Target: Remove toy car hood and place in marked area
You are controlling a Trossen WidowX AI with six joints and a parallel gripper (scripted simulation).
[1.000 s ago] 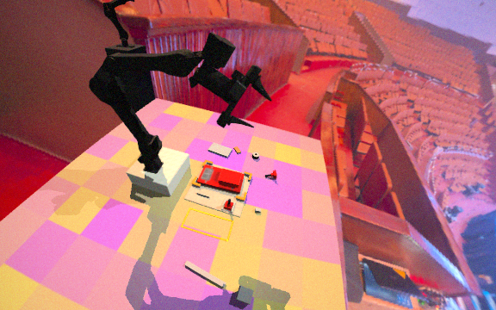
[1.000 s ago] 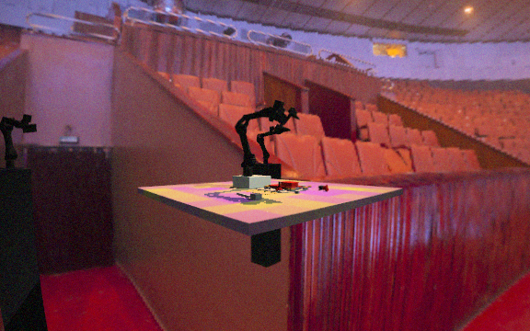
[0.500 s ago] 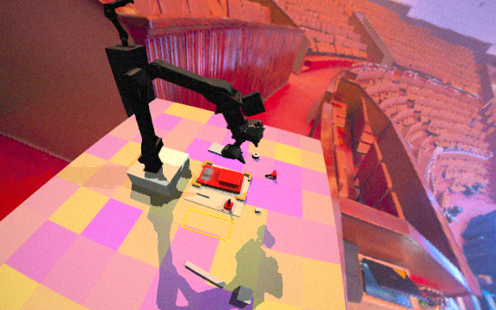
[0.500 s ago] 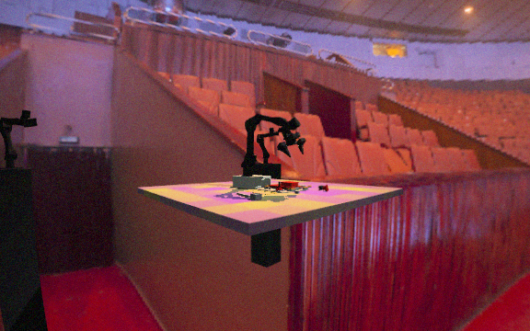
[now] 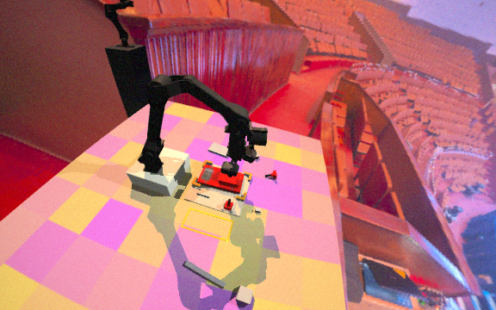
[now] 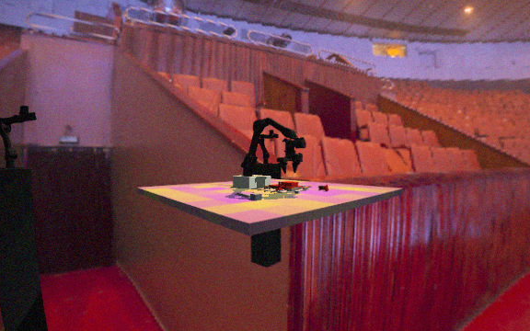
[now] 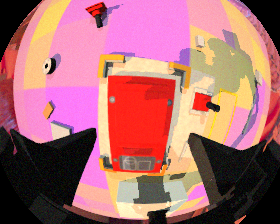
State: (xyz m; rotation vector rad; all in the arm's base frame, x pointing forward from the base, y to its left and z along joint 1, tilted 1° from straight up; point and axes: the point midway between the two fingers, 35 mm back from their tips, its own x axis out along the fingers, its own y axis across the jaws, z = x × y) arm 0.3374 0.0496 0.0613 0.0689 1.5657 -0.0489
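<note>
Now: the red hood 60 mm below my gripper tip and 10 mm behind it.
</note>
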